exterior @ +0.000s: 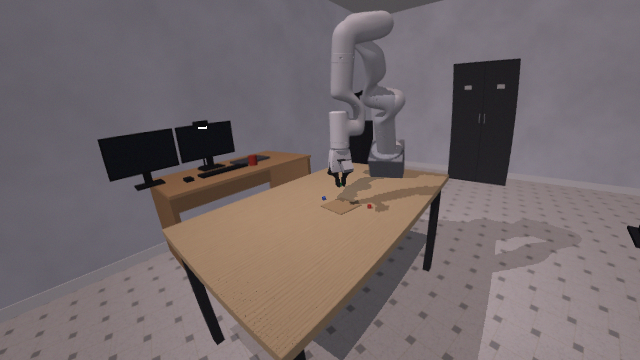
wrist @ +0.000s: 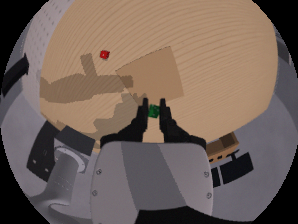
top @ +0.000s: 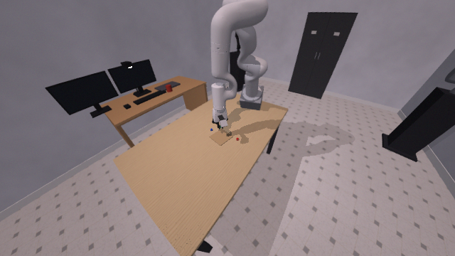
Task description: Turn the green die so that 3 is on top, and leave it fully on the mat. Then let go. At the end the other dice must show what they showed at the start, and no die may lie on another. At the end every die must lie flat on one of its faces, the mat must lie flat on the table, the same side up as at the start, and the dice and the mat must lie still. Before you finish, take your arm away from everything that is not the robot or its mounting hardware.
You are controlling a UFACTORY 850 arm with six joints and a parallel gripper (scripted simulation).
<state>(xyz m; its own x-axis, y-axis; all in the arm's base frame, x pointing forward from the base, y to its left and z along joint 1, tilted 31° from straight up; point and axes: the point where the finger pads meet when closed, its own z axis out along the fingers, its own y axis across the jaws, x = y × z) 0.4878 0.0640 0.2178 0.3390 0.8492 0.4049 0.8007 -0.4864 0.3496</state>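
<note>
Now: the tan mat 1 cm to the right of my hand and 12 cm below it. From my hand the other things lie so: green die (1 cm to the right, 1 cm below); then red die (7 cm behind, 11 cm to the left, 11 cm below); then blue die (13 cm to the right, 11 cm below).
</note>
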